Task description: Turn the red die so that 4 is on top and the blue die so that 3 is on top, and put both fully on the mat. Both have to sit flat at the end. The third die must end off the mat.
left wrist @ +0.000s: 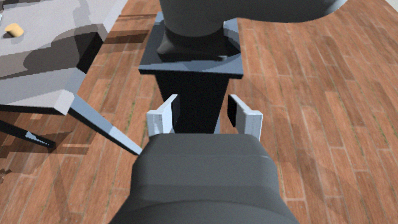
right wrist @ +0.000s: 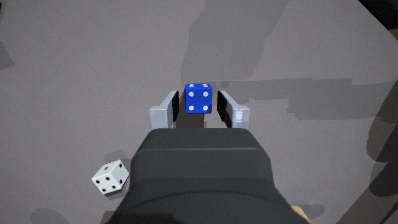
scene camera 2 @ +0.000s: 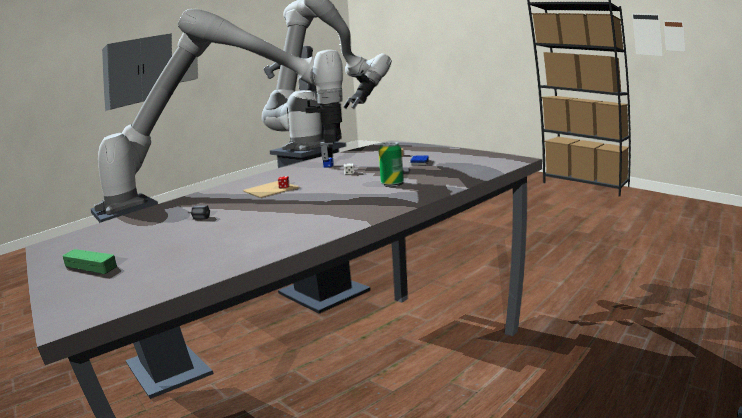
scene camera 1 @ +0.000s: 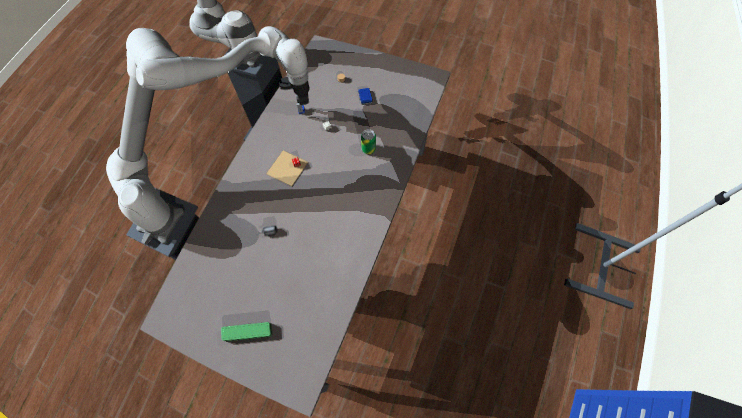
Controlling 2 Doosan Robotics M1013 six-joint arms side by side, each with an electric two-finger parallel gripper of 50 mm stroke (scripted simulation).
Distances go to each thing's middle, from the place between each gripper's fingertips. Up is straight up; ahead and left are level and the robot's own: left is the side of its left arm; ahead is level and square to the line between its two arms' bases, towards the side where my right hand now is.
The blue die (right wrist: 198,97) is 3 cm below my right hand (scene camera 2: 327,158). From my right hand the other things lie so: white die (right wrist: 111,177) 16 cm ahead, 7 cm to the right, 3 cm below; then tan mat (scene camera 1: 283,169) 32 cm to the right, 4 cm below, 4 cm ahead.
I see my left gripper 450 mm short of the blue die, 650 mm to the left of it and 140 mm above it. From my left hand the other things lie so: white die: 600 mm ahead, 720 mm to the right, 140 mm below; then tan mat: 490 mm ahead, 980 mm to the right, 160 mm below.
